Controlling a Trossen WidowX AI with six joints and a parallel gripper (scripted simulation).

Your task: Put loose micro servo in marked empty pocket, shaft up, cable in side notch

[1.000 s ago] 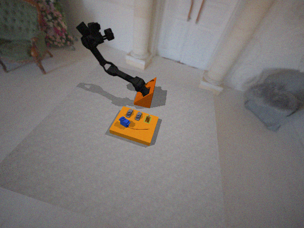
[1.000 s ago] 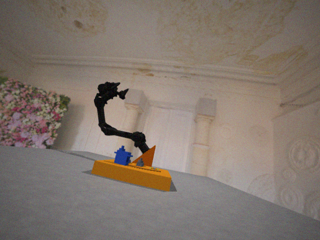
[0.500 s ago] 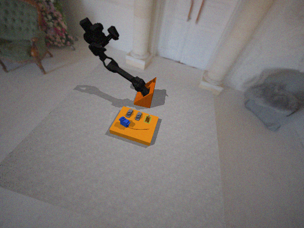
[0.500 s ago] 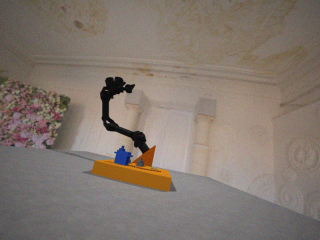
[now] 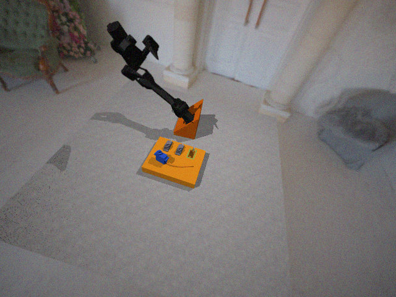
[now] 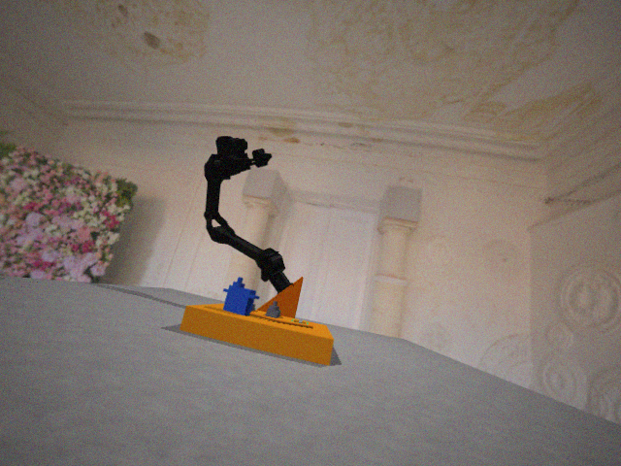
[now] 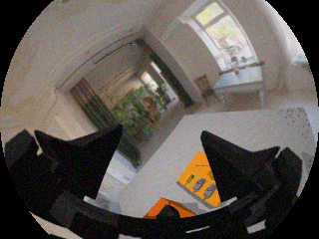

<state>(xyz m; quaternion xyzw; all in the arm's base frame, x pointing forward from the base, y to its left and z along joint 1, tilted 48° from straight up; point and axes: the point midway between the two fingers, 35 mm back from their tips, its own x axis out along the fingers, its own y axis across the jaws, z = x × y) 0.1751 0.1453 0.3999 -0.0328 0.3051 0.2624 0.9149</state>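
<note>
Now: the orange deck 12 cm ahead of my gripper tip, 13 cm to the left of it and 48 cm below it.
</note>
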